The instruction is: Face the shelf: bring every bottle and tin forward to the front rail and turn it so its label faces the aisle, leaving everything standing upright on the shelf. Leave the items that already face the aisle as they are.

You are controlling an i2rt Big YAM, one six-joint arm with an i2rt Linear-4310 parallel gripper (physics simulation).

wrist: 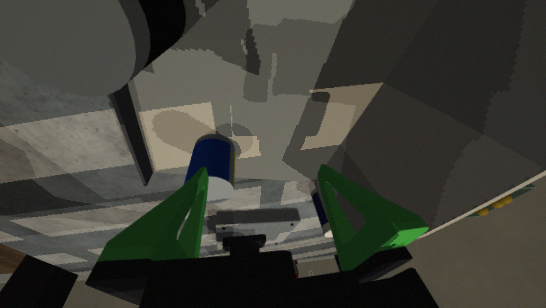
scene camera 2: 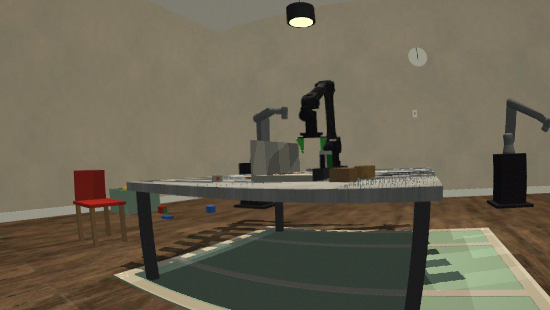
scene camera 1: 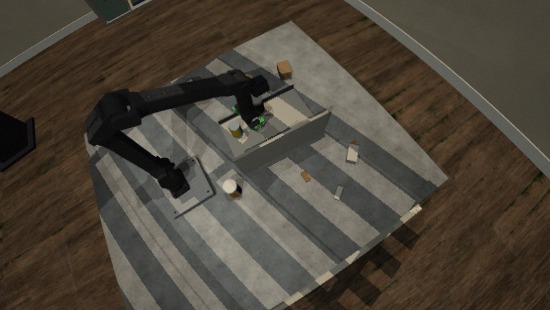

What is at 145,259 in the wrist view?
My gripper.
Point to a grey shelf back panel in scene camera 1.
298,135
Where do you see a black front rail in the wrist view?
122,102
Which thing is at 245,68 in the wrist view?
A shelf board.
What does my gripper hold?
Nothing.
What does the blue-and-yellow tin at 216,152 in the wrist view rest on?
A shelf board.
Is my gripper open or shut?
Open.
